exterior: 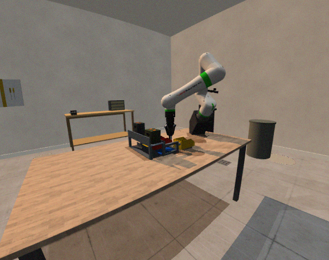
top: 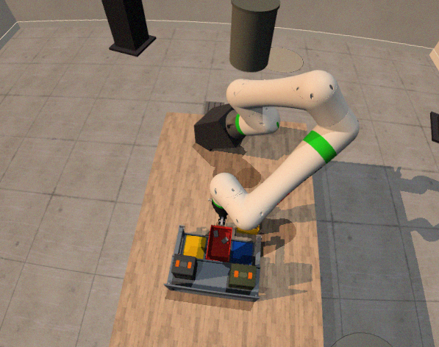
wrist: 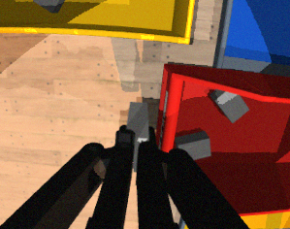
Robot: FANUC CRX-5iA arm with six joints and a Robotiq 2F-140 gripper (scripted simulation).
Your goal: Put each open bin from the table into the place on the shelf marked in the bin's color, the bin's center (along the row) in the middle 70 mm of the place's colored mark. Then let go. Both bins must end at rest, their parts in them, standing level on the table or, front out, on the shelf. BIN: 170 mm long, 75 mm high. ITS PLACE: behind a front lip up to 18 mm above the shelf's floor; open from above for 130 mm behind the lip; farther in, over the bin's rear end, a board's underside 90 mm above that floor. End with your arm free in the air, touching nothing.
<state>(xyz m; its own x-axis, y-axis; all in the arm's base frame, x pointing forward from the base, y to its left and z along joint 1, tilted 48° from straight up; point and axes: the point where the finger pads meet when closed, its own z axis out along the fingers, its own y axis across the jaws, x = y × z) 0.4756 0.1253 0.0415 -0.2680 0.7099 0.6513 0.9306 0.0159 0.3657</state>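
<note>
Now: hand 100 mm short of the red bin and 30 mm to the right of it. Round my hand: yellow bin (100 mm to the left, 90 mm behind, 20 mm below); blue-marked place (150 mm to the left, 130 mm ahead, 50 mm below); red mark (160 mm ahead, 50 mm below, 40 mm to the left).
</note>
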